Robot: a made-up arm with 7 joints. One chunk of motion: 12 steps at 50 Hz.
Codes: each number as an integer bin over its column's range. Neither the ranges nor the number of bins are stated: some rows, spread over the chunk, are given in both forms.
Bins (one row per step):
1: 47 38 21 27 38 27 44
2: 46 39 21 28 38 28 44
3: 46 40 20 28 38 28 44
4: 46 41 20 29 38 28 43
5: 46 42 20 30 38 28 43
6: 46 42 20 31 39 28 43
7: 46 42 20 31 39 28 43
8: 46 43 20 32 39 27 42
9: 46 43 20 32 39 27 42
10: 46 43 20 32 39 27 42
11: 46 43 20 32 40 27 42
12: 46 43 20 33 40 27 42
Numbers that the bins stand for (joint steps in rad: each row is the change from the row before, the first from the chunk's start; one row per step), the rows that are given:
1: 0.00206 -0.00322 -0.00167 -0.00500 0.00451 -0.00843 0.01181
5: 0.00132 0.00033 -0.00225 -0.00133 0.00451 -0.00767 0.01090
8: 0.00132 0.00122 -0.00225 0.00111 0.00505 -0.00843 0.01000
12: 0.00132 0.00122 -0.00225 0.00233 0.00559 -0.00843 0.01000
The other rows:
2: 0.00132 -0.00233 -0.00167 -0.00378 0.00451 -0.00767 0.01181
3: 0.00132 -0.00144 -0.00225 -0.00378 0.00451 -0.00767 0.01181
4: 0.00132 -0.00056 -0.00225 -0.00256 0.00451 -0.00767 0.01090
6: 0.00132 0.00033 -0.00225 -0.00011 0.00505 -0.00767 0.01090
7: 0.00132 0.00033 -0.00225 -0.00011 0.00505 -0.00767 0.01090
9: 0.00132 0.00122 -0.00225 0.00111 0.00505 -0.00843 0.01000
10: 0.00132 0.00122 -0.00225 0.00111 0.00505 -0.00843 0.01000
11: 0.00132 0.00122 -0.00225 0.00111 0.00559 -0.00843 0.01000

